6 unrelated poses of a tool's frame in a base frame.
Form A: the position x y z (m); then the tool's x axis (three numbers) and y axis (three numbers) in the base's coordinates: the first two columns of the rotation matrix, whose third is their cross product.
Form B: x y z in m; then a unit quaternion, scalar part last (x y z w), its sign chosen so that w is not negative. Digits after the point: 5 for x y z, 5 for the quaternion.
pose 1, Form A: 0.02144, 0.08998, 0.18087, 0.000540, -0.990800, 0.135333, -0.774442, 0.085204, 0.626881
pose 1, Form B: 0.02144, 0.08998, 0.18087, 0.64858, -0.68043, -0.19169, 0.28217
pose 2, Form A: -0.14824, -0.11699, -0.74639, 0.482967, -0.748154, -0.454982, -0.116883, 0.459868, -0.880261
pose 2, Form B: -0.14824, -0.11699, -0.74639, -0.47129, 0.45887, -0.21899, 0.72067
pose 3, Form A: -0.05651, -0.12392, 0.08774, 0.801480, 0.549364, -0.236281, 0.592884, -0.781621, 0.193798
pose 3, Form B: -0.05651, -0.12392, 0.08774, 0.94011, 0.30375, -0.08363, 0.13009
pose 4, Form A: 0.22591, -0.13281, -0.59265, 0.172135, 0.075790, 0.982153, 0.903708, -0.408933, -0.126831
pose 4, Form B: 0.22591, -0.13281, -0.59265, -0.65573, -0.37344, -0.52391, 0.39507
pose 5, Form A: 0.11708, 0.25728, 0.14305, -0.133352, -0.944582, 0.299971, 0.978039, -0.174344, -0.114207
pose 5, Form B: 0.11708, 0.25728, 0.14305, -0.15322, -0.05459, -0.75080, 0.64019
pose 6, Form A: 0.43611, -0.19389, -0.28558, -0.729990, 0.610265, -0.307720, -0.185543, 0.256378, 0.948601
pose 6, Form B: 0.43611, -0.19389, -0.28558, 0.14795, 0.71769, 0.59154, 0.33633
